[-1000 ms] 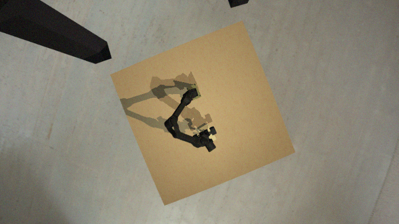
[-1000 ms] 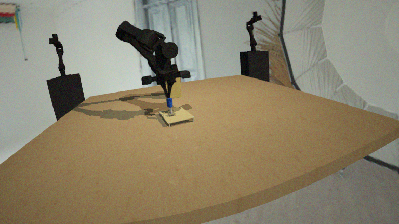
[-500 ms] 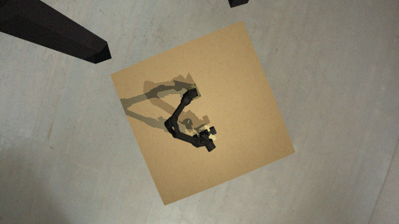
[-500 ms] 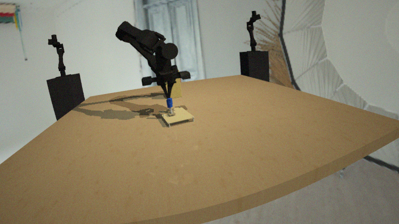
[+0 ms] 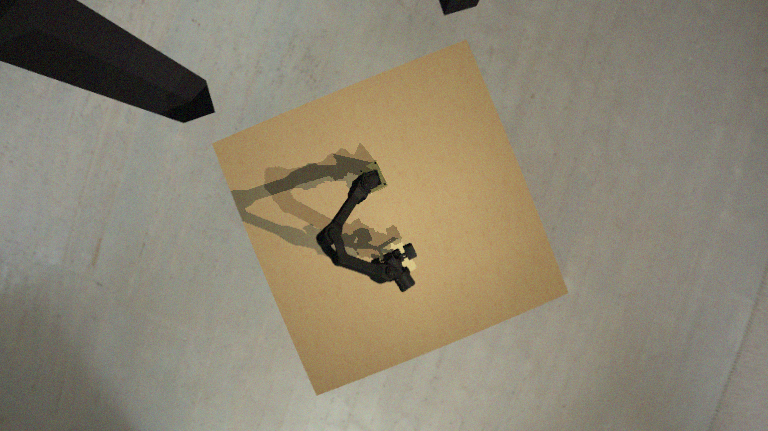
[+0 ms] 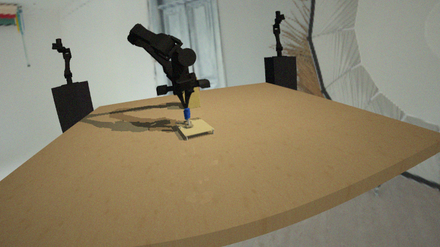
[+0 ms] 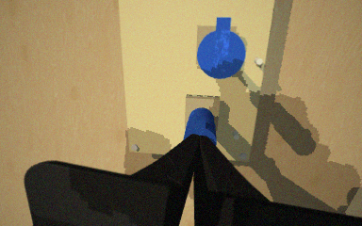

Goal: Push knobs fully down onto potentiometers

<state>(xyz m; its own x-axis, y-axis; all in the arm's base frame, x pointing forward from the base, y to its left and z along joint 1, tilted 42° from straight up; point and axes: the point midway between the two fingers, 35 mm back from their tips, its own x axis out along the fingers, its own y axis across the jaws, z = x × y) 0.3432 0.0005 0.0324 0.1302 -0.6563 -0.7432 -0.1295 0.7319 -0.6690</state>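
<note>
My gripper tip is 50 mm short of the blue knob and 10 mm to the right of it.
</note>
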